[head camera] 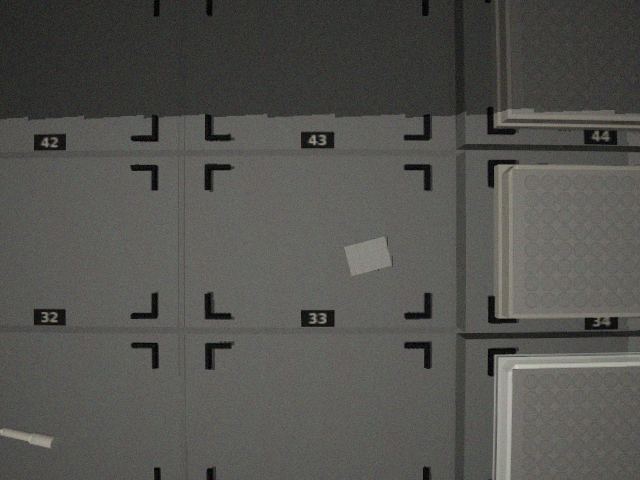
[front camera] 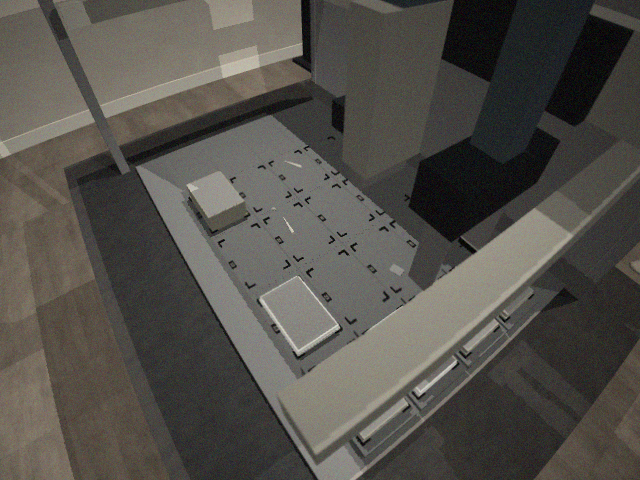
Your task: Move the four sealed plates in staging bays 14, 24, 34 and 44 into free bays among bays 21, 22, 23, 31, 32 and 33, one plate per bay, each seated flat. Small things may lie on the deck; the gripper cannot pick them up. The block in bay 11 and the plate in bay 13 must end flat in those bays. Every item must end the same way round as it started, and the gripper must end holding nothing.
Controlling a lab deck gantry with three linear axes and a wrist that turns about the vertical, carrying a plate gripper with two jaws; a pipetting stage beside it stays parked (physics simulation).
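Places are measured from the robot's base along level axes (x back, y right, z up), in metres.
Pixels of known places: gripper, fingertip midpoint: (front camera: pixel 445 264); robot's base, link origin: (front camera: pixel 190 198).
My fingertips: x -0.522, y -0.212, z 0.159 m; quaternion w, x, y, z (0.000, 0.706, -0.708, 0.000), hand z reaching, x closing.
Ahead of a thing's pixels: the offset from my fingertips to its top centre. "spot": to the spot under its first point.
The sealed plates of bay 14 @(spot: dx -0.093, dy +0.173, dz -0.130 m) (front camera: pixel 383 420), bay 24 @(spot: dx -0.093, dy +0.069, dz -0.130 m) (front camera: pixel 435 377) (head camera: pixel 573 423), bay 34 @(spot: dx -0.093, dy -0.039, dz -0.130 m) (front camera: pixel 480 337) (head camera: pixel 573 240) and bay 44 @(spot: dx -0.093, dy -0.144, dz -0.130 m) (front camera: pixel 517 303) (head camera: pixel 573 56) lie in the staging row; the beam partly hides them in the front view. The pale block @(dx +0.458, dy +0.169, dz -0.117 m) (front camera: pixel 217 196) is in bay 11 and the white-rimmed plate @(dx +0.130, dy +0.169, dz -0.145 m) (front camera: pixel 299 315) in bay 13. The black body of my gripper (front camera: pixel 480 186) hangs high beyond the beam in the front view. Its jaw tips are hidden there and do not show in the head view, so its opening cannot be told.
A small pale chip @(dx +0.100, dy -0.036, dz -0.158 m) (front camera: pixel 397 269) (head camera: pixel 368 256) lies in bay 33. A pipette tip @(spot: dx +0.313, dy +0.074, dz -0.154 m) (front camera: pixel 288 225) (head camera: pixel 25 436) lies in bay 22, another tip @(spot: dx +0.480, dy -0.045, dz -0.155 m) (front camera: pixel 293 164) in bay 31. A small cap @(dx +0.376, dy +0.074, dz -0.155 m) (front camera: pixel 273 208) lies between bays 21 and 22. A thick beam (front camera: pixel 439 325) crosses before the staging row.
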